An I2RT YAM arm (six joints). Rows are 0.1 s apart.
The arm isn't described. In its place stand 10 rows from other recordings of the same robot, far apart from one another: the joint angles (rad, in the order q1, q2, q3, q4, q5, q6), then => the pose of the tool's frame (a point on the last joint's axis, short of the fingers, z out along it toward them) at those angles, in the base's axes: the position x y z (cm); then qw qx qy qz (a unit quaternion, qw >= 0).
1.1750, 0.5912, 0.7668, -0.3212, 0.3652, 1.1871 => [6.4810 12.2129 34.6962 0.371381 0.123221 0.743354 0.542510]
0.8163, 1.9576, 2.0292, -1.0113, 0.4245, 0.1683 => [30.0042 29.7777 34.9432 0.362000 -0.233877 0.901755 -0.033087]
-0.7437, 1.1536, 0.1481, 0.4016, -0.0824, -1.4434 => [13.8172 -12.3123 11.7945 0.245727 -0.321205 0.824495 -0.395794]
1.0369, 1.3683, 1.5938, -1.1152, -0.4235, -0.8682 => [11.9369 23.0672 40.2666 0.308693 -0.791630 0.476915 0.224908]
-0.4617, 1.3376, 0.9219, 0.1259, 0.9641, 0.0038 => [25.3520 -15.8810 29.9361 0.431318 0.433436 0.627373 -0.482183]
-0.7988, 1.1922, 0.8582, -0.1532, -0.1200, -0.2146 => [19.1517 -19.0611 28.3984 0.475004 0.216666 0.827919 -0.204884]
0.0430, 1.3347, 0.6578, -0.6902, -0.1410, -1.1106 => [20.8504 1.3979 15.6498 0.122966 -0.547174 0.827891 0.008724]
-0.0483, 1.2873, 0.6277, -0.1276, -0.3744, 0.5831 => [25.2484 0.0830 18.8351 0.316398 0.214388 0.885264 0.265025]
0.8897, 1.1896, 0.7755, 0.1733, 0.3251, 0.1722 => [18.1887 20.6362 28.9208 0.589575 -0.179144 0.762169 0.198512]
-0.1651, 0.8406, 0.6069, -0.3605, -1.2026, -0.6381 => [17.1248 0.5139 26.3223 0.551351 -0.428629 0.645779 0.308639]
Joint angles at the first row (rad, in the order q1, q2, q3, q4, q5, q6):
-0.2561 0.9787 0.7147 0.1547 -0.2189 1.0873
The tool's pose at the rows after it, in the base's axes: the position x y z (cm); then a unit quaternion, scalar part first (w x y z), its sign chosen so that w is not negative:
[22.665 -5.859 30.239 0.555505 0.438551 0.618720 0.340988]
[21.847 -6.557 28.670 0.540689 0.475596 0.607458 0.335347]
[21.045 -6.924 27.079 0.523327 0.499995 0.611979 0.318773]
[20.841 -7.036 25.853 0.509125 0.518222 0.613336 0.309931]
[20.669 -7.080 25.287 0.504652 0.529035 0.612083 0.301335]
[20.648 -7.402 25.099 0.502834 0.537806 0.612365 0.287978]
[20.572 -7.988 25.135 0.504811 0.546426 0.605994 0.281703]
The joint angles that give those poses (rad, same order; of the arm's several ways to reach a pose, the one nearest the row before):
-0.2857 0.9880 0.6891 0.1443 -0.2171 1.1336
-0.3243 0.9667 0.6357 0.1351 -0.2112 1.1778
-0.3507 0.9462 0.5901 0.0989 -0.2060 1.1784
-0.3567 0.9495 0.5601 0.0900 -0.1932 1.1892
-0.3584 0.9476 0.5451 0.0833 -0.1748 1.1936
-0.3701 0.9554 0.5489 0.0673 -0.1600 1.1846
-0.3964 0.9625 0.5545 0.0653 -0.1618 1.1853

